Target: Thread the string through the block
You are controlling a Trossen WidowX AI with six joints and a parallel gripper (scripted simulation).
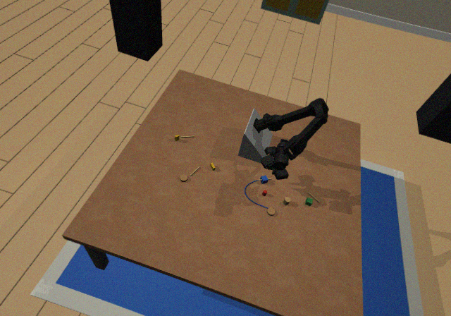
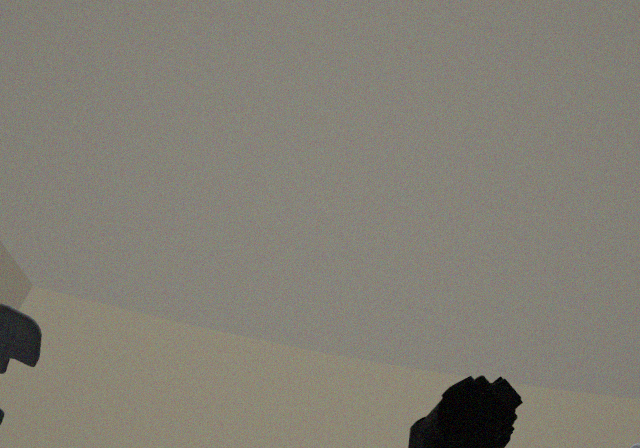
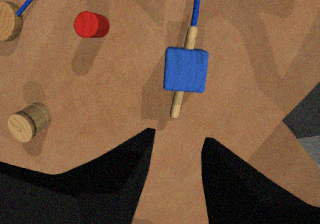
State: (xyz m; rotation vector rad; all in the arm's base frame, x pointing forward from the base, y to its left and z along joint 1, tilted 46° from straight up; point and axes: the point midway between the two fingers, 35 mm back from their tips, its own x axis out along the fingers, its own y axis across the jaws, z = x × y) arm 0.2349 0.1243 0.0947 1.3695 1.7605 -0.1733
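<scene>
Now: the blue cube 1 cm ahead of my gripper tip, 2 cm to the right of it and 7 cm below it. From my gripper tip the other things lie so: wooden cylinder (9 cm ahead, 12 cm to the left, 7 cm below); red peg (9 cm ahead, 7 cm below); thin wooden stick (2 cm ahead, 3 cm to the right, 7 cm below).
</scene>
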